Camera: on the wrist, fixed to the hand. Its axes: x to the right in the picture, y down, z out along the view.
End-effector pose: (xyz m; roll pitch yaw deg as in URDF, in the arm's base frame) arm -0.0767 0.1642 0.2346 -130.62 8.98 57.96
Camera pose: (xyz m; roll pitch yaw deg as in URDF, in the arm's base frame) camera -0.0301 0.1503 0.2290 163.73 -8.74 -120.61
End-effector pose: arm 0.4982 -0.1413 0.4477 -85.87 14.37 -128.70
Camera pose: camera 0.4714 -0.1255 0.4099 118.99 -13.21 52.16
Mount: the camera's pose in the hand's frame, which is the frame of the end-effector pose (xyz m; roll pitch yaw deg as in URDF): 0.0137 0.0332 -0.0333 33.32 0.92 178.90
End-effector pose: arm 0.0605 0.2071 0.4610 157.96 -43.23 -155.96
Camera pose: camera 0.0710 0.2318 0.5020 -124.02 41.96 24.95
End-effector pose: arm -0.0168 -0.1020 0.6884 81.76 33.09 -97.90
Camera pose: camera 0.0169 -0.1337 0.7045 -47.72 -34.04 80.81
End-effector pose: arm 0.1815 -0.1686 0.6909 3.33 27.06 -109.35
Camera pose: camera 0.2153 -0.1783 0.6568 30.57 -26.20 69.37
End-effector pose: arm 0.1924 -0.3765 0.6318 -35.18 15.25 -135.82
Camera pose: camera 0.1972 -0.3829 0.5835 68.60 -13.86 43.80
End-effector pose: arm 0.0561 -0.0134 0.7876 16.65 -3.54 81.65
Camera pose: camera 0.0174 0.0075 0.7661 16.59 4.11 -99.67
